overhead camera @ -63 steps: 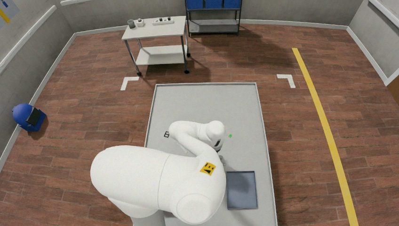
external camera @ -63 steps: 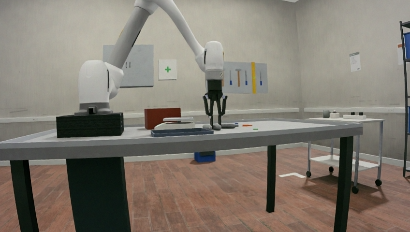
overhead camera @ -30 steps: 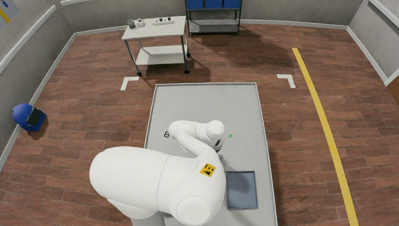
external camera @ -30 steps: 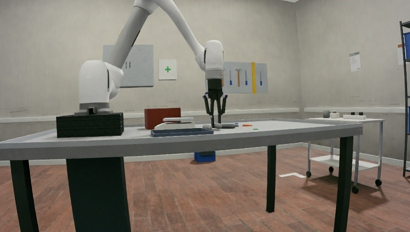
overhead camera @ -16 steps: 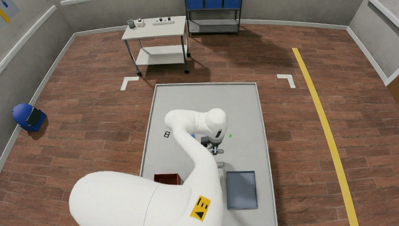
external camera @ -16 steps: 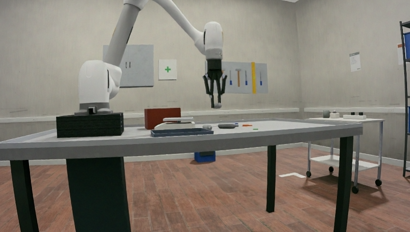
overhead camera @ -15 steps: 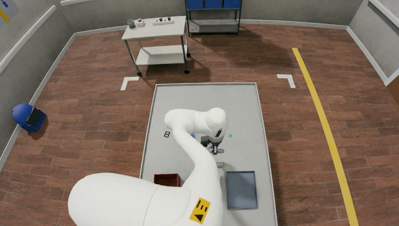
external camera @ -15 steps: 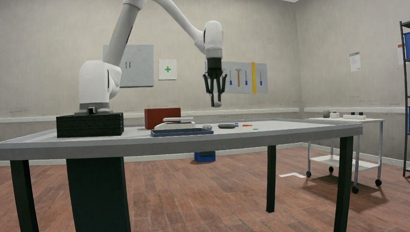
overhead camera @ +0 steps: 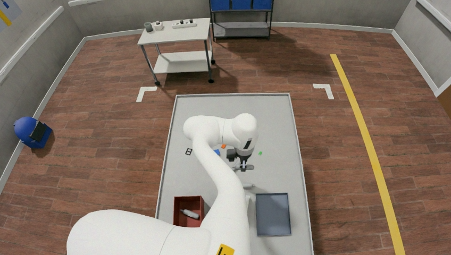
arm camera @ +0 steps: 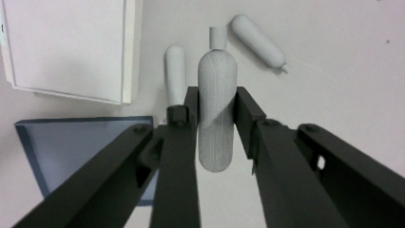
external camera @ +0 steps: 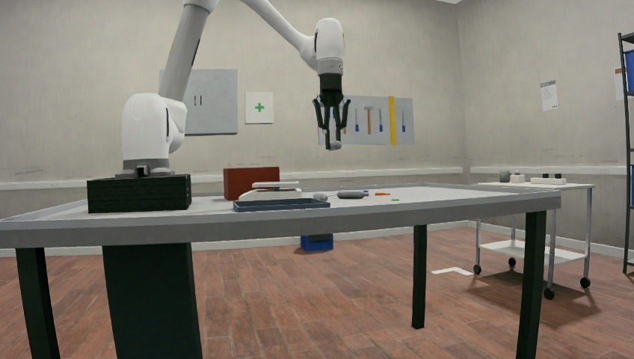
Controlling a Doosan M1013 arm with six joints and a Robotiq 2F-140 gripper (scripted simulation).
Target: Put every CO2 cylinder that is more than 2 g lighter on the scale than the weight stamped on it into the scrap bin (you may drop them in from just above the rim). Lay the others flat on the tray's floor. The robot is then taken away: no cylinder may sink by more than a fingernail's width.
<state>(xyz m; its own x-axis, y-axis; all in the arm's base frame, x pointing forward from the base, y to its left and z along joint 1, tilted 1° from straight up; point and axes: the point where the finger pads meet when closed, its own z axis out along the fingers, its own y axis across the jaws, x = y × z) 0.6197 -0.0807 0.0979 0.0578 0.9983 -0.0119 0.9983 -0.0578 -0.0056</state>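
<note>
The scale platform is 18 cm behind my hand, 7 cm to the left of it and 15 cm below it. Round my hand: grey CO2 cylinder: 5 cm behind, 4 cm to the right, 20 cm below; then scale: 19 cm behind, 7 cm to the left, 17 cm below; then green piece: 16 cm ahead, 12 cm to the right, 20 cm below.
</note>
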